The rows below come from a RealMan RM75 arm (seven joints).
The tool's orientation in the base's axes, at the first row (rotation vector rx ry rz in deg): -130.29, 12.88, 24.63
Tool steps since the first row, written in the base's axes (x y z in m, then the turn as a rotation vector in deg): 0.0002, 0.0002, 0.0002, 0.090, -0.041, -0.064; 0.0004, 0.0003, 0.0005, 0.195, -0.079, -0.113; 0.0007, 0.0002, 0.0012, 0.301, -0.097, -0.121; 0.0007, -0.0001, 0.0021, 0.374, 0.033, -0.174; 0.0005, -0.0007, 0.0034, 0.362, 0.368, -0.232; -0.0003, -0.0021, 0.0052, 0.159, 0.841, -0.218; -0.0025, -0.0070, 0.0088, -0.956, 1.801, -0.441; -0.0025, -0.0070, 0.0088, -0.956, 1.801, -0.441; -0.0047, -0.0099, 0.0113, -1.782, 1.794, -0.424; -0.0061, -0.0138, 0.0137, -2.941, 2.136, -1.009
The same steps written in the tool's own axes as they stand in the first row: 0.0001, -0.0003, 0.0000, 0.108, 0.045, -0.011; 0.0002, -0.0007, -0.0002, 0.225, 0.073, -0.033; 0.0002, -0.0012, -0.0008, 0.327, 0.059, -0.067; -0.0001, -0.0016, -0.0016, 0.411, -0.013, 0.046; -0.0008, -0.0020, -0.0028, 0.413, -0.194, 0.334; -0.0022, -0.0021, -0.0048, 0.208, -0.461, 0.724; -0.0054, -0.0006, -0.0101, -0.765, -0.623, 1.838; -0.0054, -0.0006, -0.0101, -0.765, -0.623, 1.838; -0.0084, 0.0003, -0.0133, -1.536, -0.387, 2.016; -0.0105, 0.0017, -0.0174, -2.399, 0.124, 2.908
